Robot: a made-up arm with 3 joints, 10 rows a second.
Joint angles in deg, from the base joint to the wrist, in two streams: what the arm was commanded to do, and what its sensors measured. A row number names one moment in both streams.
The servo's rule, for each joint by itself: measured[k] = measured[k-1] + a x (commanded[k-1-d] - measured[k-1]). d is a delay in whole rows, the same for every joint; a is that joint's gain. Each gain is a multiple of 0.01, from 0.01 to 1. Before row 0 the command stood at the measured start. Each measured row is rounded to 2 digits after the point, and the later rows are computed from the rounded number. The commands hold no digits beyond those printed.
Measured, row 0: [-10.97, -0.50, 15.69]
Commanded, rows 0 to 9: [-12.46, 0.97, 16.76]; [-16.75, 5.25, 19.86]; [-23.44, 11.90, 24.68]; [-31.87, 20.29, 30.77]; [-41.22, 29.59, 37.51]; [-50.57, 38.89, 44.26]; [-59.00, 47.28, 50.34]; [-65.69, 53.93, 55.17]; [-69.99, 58.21, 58.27]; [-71.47, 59.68, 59.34]
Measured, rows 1 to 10: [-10.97, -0.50, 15.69]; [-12.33, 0.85, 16.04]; [-16.35, 4.90, 17.30]; [-22.80, 11.34, 19.74]; [-31.05, 19.57, 23.38]; [-40.30, 28.79, 28.04]; [-49.65, 38.08, 33.39]; [-58.16, 46.54, 38.98]; [-65.01, 53.34, 44.32]; [-69.54, 57.82, 48.92]
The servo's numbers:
d 1
a 0.91 0.92 0.33

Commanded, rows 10 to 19: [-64.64, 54.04, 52.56]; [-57.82, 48.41, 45.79]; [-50.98, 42.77, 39.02]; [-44.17, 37.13, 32.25]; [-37.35, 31.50, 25.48]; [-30.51, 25.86, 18.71]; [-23.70, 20.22, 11.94]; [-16.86, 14.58, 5.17]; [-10.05, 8.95, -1.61]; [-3.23, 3.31, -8.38]
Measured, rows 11 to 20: [-71.30, 59.53, 52.36]; [-65.24, 54.48, 52.43]; [-58.49, 48.90, 50.24]; [-51.66, 43.26, 46.54]; [-44.84, 37.62, 41.82]; [-38.02, 31.99, 36.43]; [-31.19, 26.35, 30.58]; [-24.37, 20.71, 24.43]; [-17.54, 15.07, 18.07]; [-10.72, 9.44, 11.58]
